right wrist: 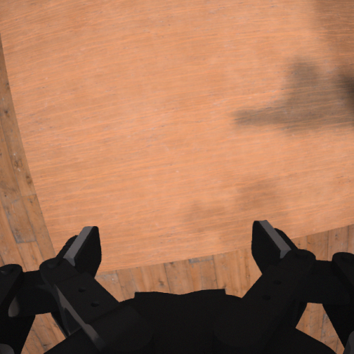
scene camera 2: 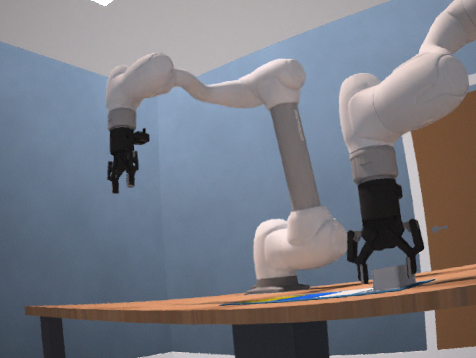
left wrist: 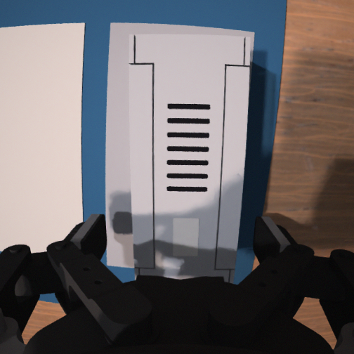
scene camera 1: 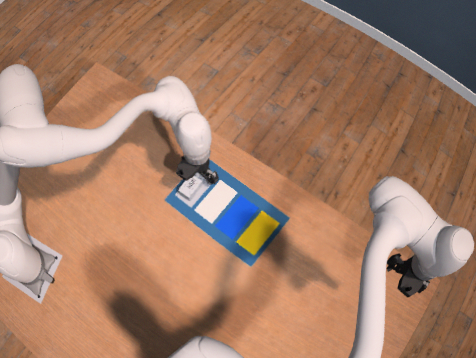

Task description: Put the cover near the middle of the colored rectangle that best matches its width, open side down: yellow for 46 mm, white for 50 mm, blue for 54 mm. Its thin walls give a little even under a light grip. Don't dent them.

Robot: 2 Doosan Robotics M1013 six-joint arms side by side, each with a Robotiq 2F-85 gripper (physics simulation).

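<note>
The pale grey cover (scene camera 1: pixel 190 188) (scene camera 2: pixel 392 278) (left wrist: pixel 187 85) rests on a light grey rectangle (left wrist: pixel 118 100) at one end of the blue mat (scene camera 1: pixel 250 259) (left wrist: pixel 200 12), its slotted face up; its underside is hidden. My left gripper (scene camera 2: pixel 387 276) (left wrist: pixel 179 230) is open, pointing down, with one finger on each side of the cover and a gap at both sides in the left wrist view. The white rectangle (scene camera 1: pixel 216 201) (left wrist: pixel 40 140) is beside it, then the blue rectangle (scene camera 1: pixel 237 217) and the yellow rectangle (scene camera 1: pixel 257 233). My right gripper (scene camera 2: pixel 123 187) (right wrist: pixel 176 239) is open and empty, high above the table.
The wooden table (scene camera 1: pixel 150 240) (right wrist: pixel 150 125) carries the mat near one long edge. The left arm's base plate (scene camera 1: pixel 56 264) is at the lower left in scene camera 1. The right arm reaches over the table's end at the right of that view.
</note>
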